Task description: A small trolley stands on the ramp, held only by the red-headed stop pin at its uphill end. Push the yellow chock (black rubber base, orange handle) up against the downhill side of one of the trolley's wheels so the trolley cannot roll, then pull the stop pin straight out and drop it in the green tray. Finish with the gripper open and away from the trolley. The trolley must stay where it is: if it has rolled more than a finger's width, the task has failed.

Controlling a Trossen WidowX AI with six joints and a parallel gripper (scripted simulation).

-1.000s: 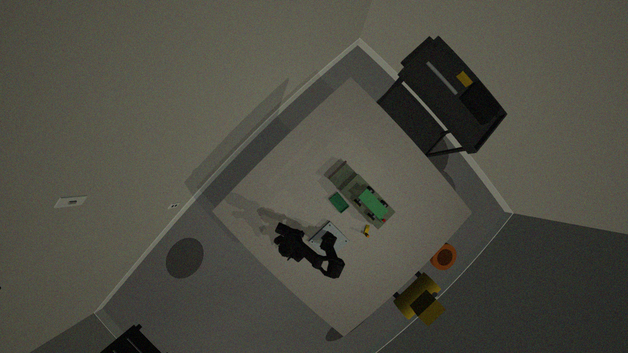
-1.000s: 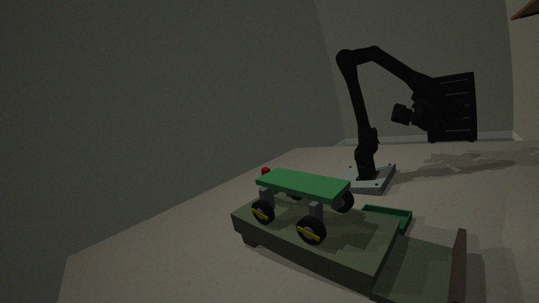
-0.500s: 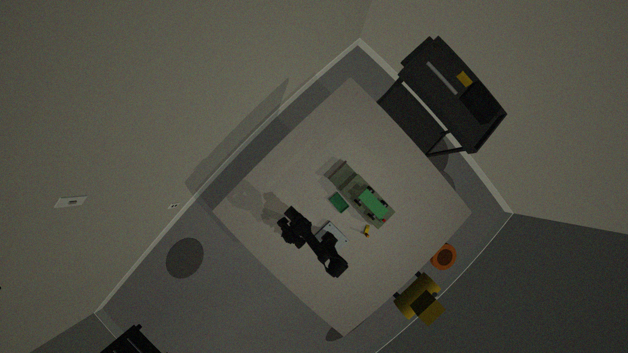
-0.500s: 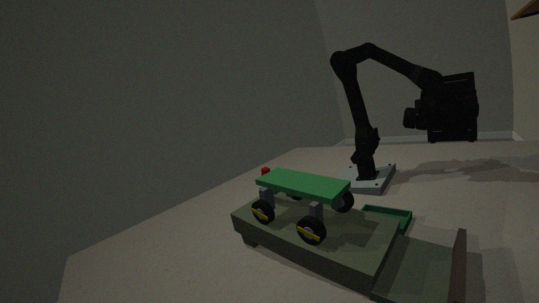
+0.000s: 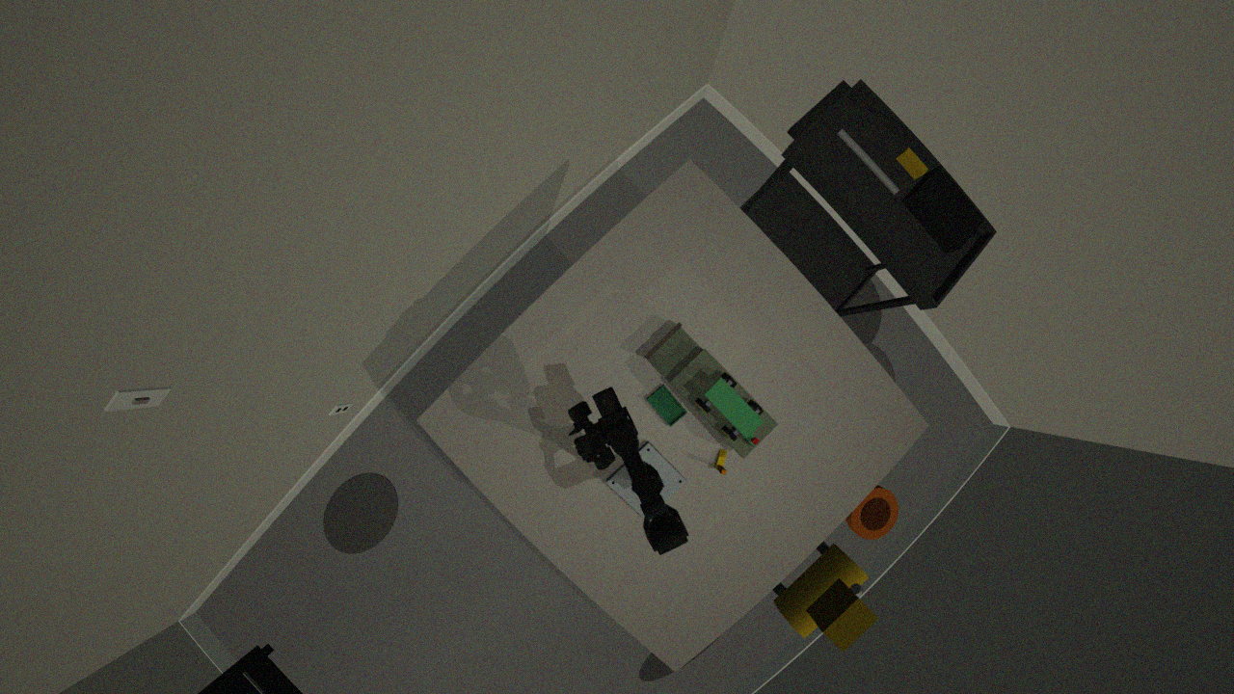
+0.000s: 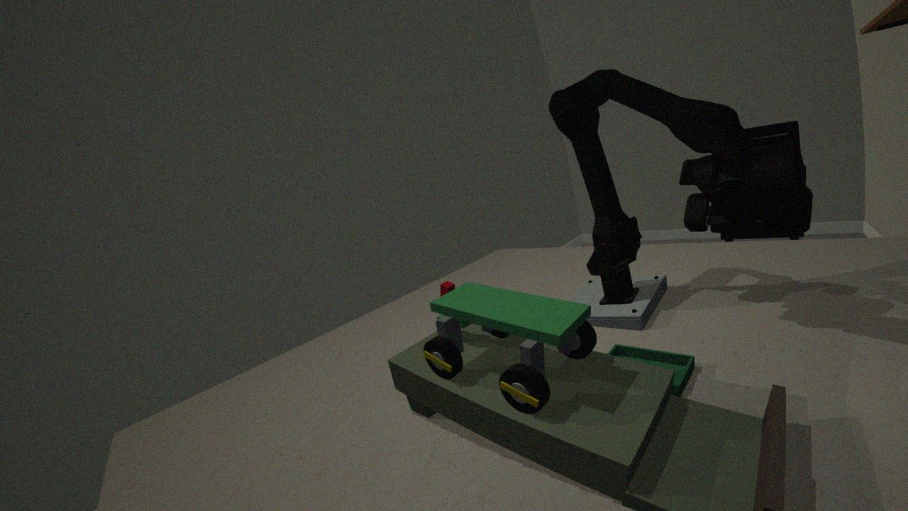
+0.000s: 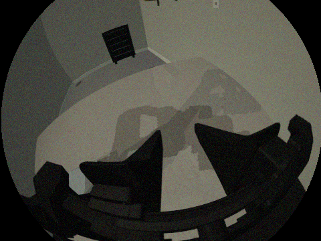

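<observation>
My gripper tip is 250 mm short of the yellow chock, 410 mm to the left of it and 100 mm above it. The rest, counted from my gripper tip: trolley 380 mm ahead, 270 mm to the right, 10 mm below; brown stop board 400 mm ahead, 100 mm below; green tray 260 mm ahead, 150 mm to the right, 130 mm below.
</observation>
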